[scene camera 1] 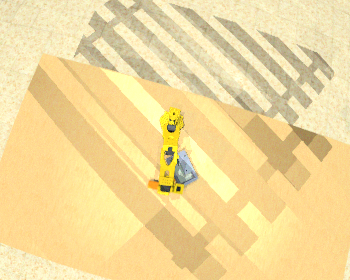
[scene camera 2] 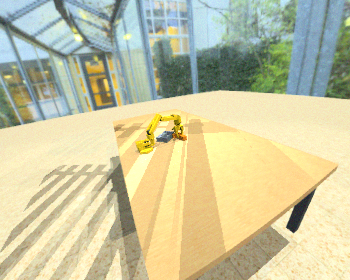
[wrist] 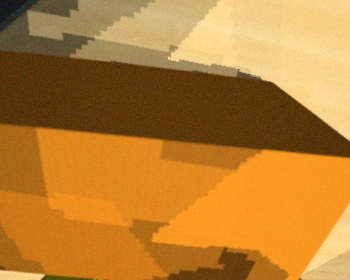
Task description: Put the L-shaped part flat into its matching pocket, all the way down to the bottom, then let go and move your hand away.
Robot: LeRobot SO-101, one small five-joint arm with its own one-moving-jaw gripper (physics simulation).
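Frame: origin at the arm's base, x ahead, y left, z up, level; metres.
Seen in the pictures: hand at its tool point: (scene camera 2: 178,137) (wrist: 123,231); arm's base at its link origin: (scene camera 1: 170,126) (scene camera 2: 148,149).
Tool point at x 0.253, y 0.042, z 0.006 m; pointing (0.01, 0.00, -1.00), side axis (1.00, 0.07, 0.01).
Pixels of each thing's top centre, then the offset from my tool point to it. Level surfaces: height alone.
- orange L-shaped part at its top centre: (scene camera 1: 161,183) (scene camera 2: 179,135) 0.001 m ahead, 0.012 m right, 0.024 m up
- blue-grey tray at its top centre: (scene camera 1: 182,168) (scene camera 2: 165,134) 0.082 m back, 0.057 m left, 0.031 m up
- wooden table at its surface level: 0.006 m down
The orange L-shaped part (scene camera 1: 153,184) (scene camera 2: 183,137) (wrist: 190,195) is at my gripper (scene camera 1: 164,190) (scene camera 2: 178,134). It fills much of the wrist view, with a dark brown face above a bright orange one, and its full outline is cut off. My gripper is shut on it; the jaw tips are hidden behind the part in the wrist view. The blue-grey tray (scene camera 1: 188,167) (scene camera 2: 164,136) with the pocket lies beside the arm, partly under it in the first scene view. The part is to the side of the tray, apart from it. Its height above the table is too small to tell.
The yellow arm (scene camera 1: 170,135) (scene camera 2: 154,124) reaches past the tray from its base. The wooden table (scene camera 1: 75,200) (scene camera 2: 260,170) carries bands of shadow and light. A dark corner at the top left of the wrist view is cut off and unclear.
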